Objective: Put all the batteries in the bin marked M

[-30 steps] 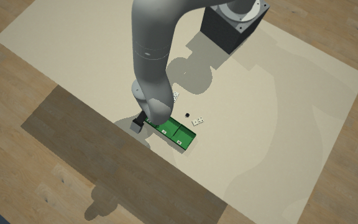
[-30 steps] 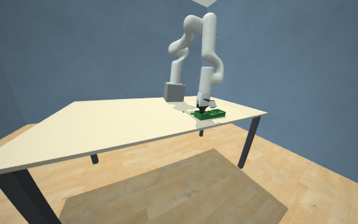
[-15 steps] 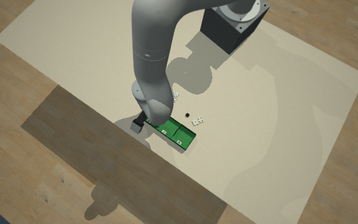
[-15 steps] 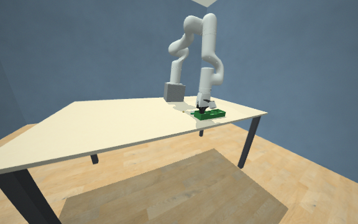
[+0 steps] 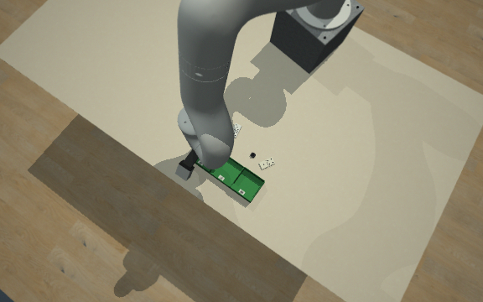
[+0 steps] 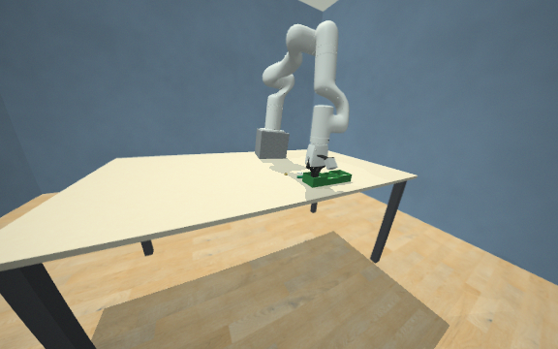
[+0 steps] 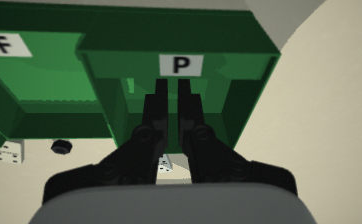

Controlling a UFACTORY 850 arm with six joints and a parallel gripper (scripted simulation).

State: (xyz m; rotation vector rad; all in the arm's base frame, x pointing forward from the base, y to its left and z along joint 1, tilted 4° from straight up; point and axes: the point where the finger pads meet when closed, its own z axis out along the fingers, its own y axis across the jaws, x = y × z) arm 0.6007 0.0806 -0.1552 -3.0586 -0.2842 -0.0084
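My gripper is now 8 cm to the right of the row of green bins, 1 cm past it and 1 cm above it. Also, from my hand: white domino (13 cm behind, 3 cm below, 1 cm to the right); then green AA battery (7 cm behind, 4 cm to the right, 3 cm below); then small black piece (11 cm behind, 10 cm to the left, 3 cm below).
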